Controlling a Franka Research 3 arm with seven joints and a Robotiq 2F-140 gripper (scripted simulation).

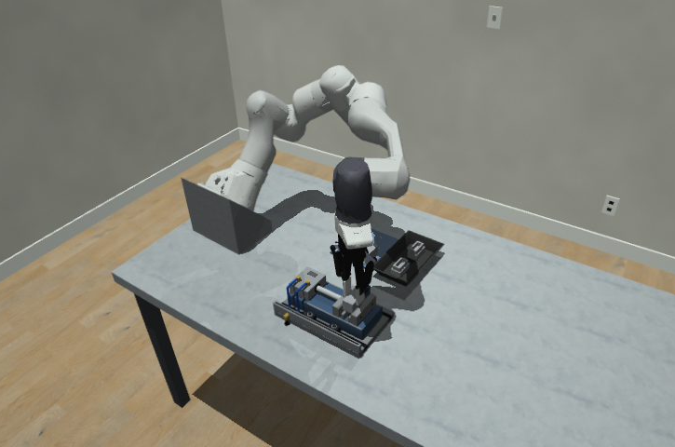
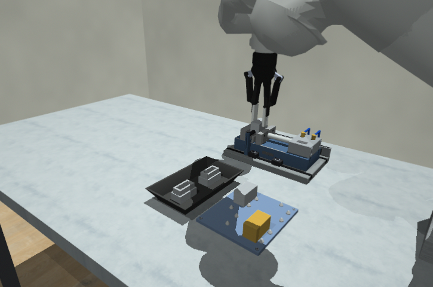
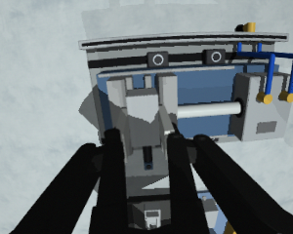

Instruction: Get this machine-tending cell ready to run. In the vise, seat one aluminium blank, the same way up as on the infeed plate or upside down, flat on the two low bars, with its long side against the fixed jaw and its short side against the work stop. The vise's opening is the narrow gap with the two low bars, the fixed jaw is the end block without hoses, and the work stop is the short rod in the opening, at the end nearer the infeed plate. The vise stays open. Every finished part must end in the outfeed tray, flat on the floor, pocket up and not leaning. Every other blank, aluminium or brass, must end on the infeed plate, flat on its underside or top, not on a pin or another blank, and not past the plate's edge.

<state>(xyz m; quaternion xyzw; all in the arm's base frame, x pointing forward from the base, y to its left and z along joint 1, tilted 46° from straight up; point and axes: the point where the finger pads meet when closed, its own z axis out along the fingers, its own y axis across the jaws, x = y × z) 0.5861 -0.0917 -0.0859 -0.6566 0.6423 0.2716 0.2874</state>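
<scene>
Now: hand 6 cm above the fixed jaw, 3 cm short of it and 1 cm to the right of it. From my hand the other things lie so: brass blank (37 cm to the left, 22 cm behind, 11 cm below).
</scene>
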